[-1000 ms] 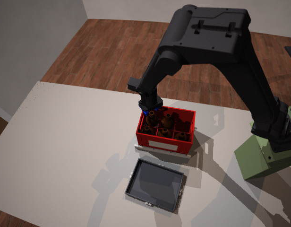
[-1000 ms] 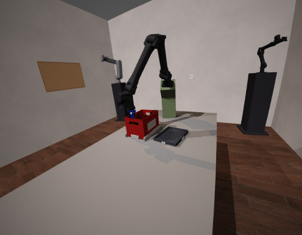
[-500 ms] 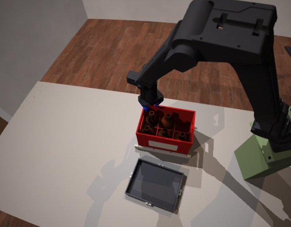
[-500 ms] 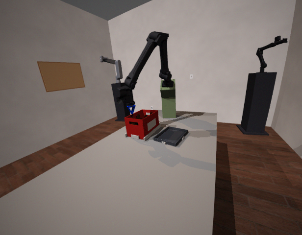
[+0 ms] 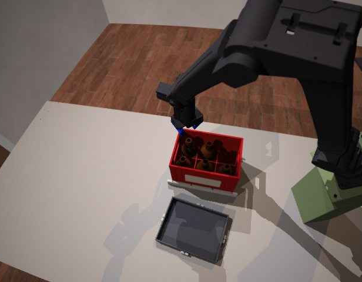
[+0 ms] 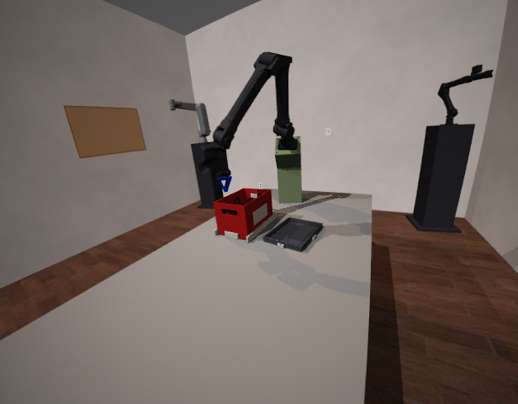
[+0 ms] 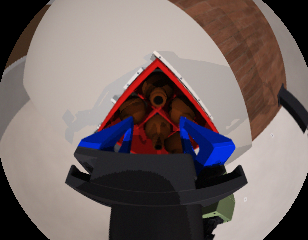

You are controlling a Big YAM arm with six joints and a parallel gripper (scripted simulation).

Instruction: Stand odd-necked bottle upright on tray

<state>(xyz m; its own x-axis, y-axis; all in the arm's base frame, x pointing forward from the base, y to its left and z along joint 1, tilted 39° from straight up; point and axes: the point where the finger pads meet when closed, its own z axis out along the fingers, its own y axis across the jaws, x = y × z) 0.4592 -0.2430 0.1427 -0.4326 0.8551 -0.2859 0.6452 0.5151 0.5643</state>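
My gripper is now 15 cm above the brown bottle, 9 cm to the right of it and 2 cm short of it. Round my hand: dark grey tray (33 cm to the left, 22 cm below, 2 cm behind); then crate (15 cm below, 8 cm behind, 6 cm to the left).
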